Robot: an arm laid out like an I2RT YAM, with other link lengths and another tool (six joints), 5 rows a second.
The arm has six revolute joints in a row. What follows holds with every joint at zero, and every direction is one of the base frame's. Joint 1 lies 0.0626 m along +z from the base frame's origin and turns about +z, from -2.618 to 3.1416 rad. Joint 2 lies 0.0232 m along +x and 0.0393 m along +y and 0.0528 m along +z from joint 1 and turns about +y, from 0 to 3.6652 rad. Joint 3 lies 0.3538 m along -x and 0.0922 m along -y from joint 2 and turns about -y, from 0 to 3.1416 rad. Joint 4 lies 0.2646 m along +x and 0.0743 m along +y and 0.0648 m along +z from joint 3 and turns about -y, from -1.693 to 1.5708 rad. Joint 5 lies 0.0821 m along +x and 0.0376 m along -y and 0.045 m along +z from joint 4 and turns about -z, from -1.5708 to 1.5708 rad. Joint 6 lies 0.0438 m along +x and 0.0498 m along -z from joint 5 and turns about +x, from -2.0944 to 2.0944 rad. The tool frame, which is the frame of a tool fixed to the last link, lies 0.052 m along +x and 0.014 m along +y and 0.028 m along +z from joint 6; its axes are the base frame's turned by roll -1.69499, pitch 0.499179 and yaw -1.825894 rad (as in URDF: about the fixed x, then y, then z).
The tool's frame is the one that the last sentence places.
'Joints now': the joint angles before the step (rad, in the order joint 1, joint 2, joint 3, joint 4, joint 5, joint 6). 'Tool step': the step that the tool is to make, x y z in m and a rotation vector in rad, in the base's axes. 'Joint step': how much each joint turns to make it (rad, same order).
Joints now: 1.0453, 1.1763, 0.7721, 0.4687, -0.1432, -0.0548
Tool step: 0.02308, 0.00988, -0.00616, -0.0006, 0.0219, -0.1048
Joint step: -0.0185, 0.0602, 0.0143, 0.0356, 0.0872, 0.0134
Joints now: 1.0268, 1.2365, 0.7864, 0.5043, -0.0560, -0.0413
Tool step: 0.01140, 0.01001, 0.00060, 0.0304, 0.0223, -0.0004
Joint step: -0.0124, 0.0506, 0.0196, 0.0474, -0.0098, 0.0357
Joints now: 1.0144, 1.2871, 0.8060, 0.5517, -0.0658, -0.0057
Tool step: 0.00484, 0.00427, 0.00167, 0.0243, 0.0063, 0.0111
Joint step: -0.0080, 0.0242, 0.0085, 0.0344, -0.0176, 0.0198
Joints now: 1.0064, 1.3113, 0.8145, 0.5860, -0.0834, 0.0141
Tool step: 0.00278, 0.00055, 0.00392, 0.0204, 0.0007, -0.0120
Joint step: -0.0019, 0.0070, 0.0073, 0.0174, 0.0112, 0.0105
